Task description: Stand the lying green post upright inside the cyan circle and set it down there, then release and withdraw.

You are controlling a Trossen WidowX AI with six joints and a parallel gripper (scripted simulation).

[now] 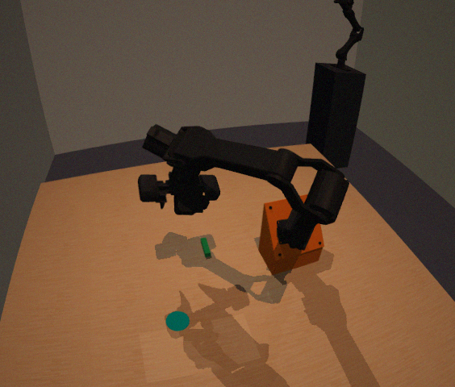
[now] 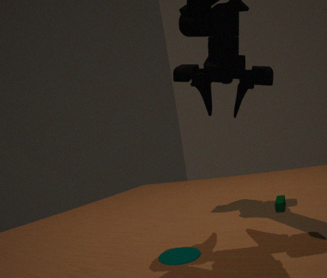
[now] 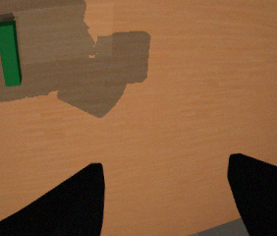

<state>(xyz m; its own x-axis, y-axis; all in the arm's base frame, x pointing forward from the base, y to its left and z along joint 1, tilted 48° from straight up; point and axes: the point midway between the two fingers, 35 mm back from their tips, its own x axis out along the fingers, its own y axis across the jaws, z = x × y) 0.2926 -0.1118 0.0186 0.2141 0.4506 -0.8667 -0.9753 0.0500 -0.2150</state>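
My gripper tip is 9 cm past the green post, 3 cm to the left of it and 19 cm above it. From my gripper tip the other things lie so: cyan circle (4 cm ahead, 21 cm to the left, 20 cm below).
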